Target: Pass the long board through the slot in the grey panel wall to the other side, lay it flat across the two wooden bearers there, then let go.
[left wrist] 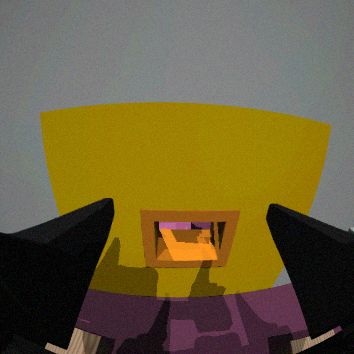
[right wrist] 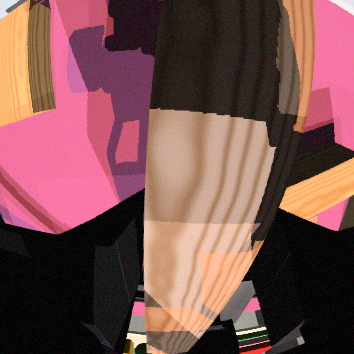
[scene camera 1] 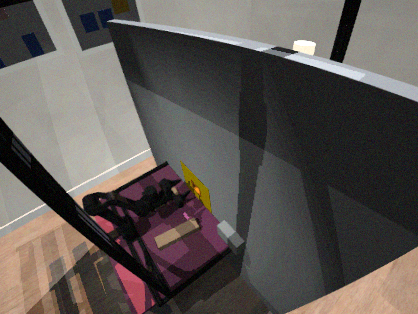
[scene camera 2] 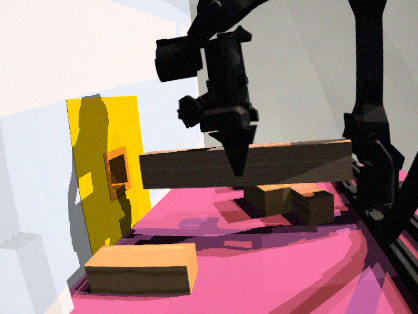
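Seen in the pictures: left gripper, fingertip midpoint: [left wrist: 194, 210] [scene camera 1: 185, 184]; right gripper, fingertip midpoint: [right wrist: 191, 197] [scene camera 2: 241, 173]; left arm's base, link origin: [scene camera 1: 131, 236]; right arm's base, link origin: [scene camera 2: 379, 201].
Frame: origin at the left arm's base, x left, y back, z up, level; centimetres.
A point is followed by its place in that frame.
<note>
The long board [scene camera 2: 190, 170] @(z 8.6, x -3.5, y -61.2 cm) [right wrist: 200, 165] @(z 11.4, x -2.7, y -65.5 cm) is raised above the pink table top. My right gripper [scene camera 2: 240, 172] @(z 7.3, x -2.5, y -68.8 cm) [right wrist: 191, 197] @(z 7.3, x -2.5, y -68.8 cm) is shut on it near mid-length. In scene camera 2 the board looks about level, its left end a little apart from the orange-framed slot [scene camera 2: 107, 175] @(z 9.2, x -6.4, y -48.4 cm) [left wrist: 190, 215] @(z 12.1, x -2.1, y -43.1 cm) in the yellow plate [scene camera 2: 125, 120] @(z 17.1, x 4.1, y -48.3 cm) [left wrist: 185, 160] @(z 17.1, x -1.4, y -43.2 cm) on the grey panel wall [scene camera 1: 200, 140] @(z 51.4, x -14.1, y -43.2 cm). On the other side my left gripper [scene camera 1: 188, 192] @(z 16.0, x -1.6, y -37.8 cm) [left wrist: 194, 210] @(z 16.0, x -1.6, y -37.8 cm) is open and empty, facing the slot. One wooden bearer [scene camera 1: 177, 233] @(z 1.9, x -15.1, y -21.1 cm) shows beside it; another [scene camera 1: 174, 190] @(z 1.9, x 10.1, y -34.2 cm) is mostly hidden by it.
On the right arm's side, a wooden block [scene camera 2: 142, 257] @(z 1.9, x -20.6, y -58.3 cm) lies at the front left, and two more blocks, one lighter [scene camera 2: 270, 199] @(z 1.1, x 3.4, y -72.9 cm) and one darker [scene camera 2: 314, 206] @(z 1.2, x -2.8, y -79.9 cm), lie behind and below the board. A grey box shape [scene camera 1: 230, 235] @(z 8.1, x -35.2, y -40.0 cm) stands against the wall near the lit bearer.
</note>
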